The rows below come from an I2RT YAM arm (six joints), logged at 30 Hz.
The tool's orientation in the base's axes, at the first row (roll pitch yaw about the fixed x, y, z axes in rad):
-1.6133 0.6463 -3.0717
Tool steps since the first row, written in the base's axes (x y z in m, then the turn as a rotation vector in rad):
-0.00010 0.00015 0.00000 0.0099 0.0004 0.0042
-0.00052 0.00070 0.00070 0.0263 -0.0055 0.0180
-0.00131 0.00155 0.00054 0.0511 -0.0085 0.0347
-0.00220 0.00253 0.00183 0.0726 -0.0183 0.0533
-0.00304 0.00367 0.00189 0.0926 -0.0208 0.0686
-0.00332 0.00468 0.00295 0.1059 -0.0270 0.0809
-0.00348 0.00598 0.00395 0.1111 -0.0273 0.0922
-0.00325 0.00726 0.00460 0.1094 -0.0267 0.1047
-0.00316 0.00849 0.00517 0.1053 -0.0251 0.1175
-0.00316 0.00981 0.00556 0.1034 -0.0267 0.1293
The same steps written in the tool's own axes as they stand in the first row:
0.00007 -0.00005 -0.00016 -0.0104 0.0026 0.0004
-0.00005 -0.00081 -0.00077 -0.0315 0.0009 0.0074
0.00063 -0.00108 -0.00169 -0.0611 0.0021 0.0121
0.00051 -0.00256 -0.00279 -0.0889 -0.0007 0.0233
0.00108 -0.00301 -0.00400 -0.1139 -0.0012 0.0272
0.00061 -0.00394 -0.00507 -0.1316 -0.0036 0.0342
0.00006 -0.00472 -0.00641 -0.1425 -0.0095 0.0346
-0.00059 -0.00500 -0.00769 -0.1487 -0.0204 0.0334
-0.00107 -0.00529 -0.00892 -0.1532 -0.0329 0.0310
-0.00138 -0.00549 -0.01025 -0.1587 -0.0436 0.0320

